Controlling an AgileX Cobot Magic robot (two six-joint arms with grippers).
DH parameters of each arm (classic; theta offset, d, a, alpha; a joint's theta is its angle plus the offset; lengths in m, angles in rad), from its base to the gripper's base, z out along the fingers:
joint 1: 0 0.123 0 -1.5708
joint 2: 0.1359 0 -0.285 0
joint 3: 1.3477 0 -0.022 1.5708
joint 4: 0 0.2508 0 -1.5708
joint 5: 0 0 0.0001 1.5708
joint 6: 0 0.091 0 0
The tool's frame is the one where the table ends.
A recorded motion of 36 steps. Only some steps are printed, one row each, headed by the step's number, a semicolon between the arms.
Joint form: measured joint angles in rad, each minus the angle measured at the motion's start. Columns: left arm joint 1, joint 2, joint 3, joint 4, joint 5, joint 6; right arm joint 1, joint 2, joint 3, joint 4, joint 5, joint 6.
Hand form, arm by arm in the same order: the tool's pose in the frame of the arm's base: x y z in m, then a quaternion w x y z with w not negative. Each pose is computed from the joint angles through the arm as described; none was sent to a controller.
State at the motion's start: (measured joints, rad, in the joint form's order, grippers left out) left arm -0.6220 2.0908 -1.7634 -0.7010 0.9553 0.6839; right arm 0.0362 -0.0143 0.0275 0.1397 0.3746 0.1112
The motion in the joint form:
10: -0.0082 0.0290 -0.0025 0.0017 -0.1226 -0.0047; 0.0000 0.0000 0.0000 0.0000 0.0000 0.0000
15: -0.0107 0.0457 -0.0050 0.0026 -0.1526 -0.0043; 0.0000 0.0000 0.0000 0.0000 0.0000 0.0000
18: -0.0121 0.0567 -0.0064 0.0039 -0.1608 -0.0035; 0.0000 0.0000 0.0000 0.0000 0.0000 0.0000
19: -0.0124 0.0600 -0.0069 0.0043 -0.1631 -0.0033; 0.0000 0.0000 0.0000 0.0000 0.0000 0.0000
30: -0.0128 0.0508 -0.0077 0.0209 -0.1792 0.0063; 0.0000 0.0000 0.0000 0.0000 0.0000 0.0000
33: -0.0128 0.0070 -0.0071 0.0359 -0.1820 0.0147; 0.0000 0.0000 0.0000 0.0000 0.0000 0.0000
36: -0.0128 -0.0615 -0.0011 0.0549 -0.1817 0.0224; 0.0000 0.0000 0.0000 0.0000 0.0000 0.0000
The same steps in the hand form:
10: 0.3569 -0.3140 0.2330 0.22668 0.42541 0.82508 -0.29478; 0.0523 0.0065 0.1713 0.58585 0.06722 0.80109 0.10251
15: 0.3604 -0.3165 0.2266 0.23352 0.42057 0.82707 -0.29076; 0.0523 0.0065 0.1713 0.58585 0.06722 0.80109 0.10251
18: 0.3617 -0.3178 0.2219 0.23280 0.41987 0.82832 -0.28878; 0.0523 0.0065 0.1713 0.58585 0.06722 0.80109 0.10251
19: 0.3621 -0.3181 0.2205 0.23256 0.41963 0.82872 -0.28819; 0.0523 0.0065 0.1713 0.58585 0.06722 0.80109 0.10251
30: 0.3630 -0.3172 0.2250 0.24627 0.42603 0.82444 -0.27954; 0.0523 0.0065 0.1713 0.58585 0.06722 0.80109 0.10251
33: 0.3596 -0.3136 0.2453 0.26894 0.43475 0.81425 -0.27506; 0.0523 0.0065 0.1713 0.58585 0.06722 0.80109 0.10251
36: 0.3520 -0.3068 0.2749 0.29893 0.44473 0.79997 -0.26998; 0.0523 0.0065 0.1713 0.58585 0.06722 0.80109 0.10251

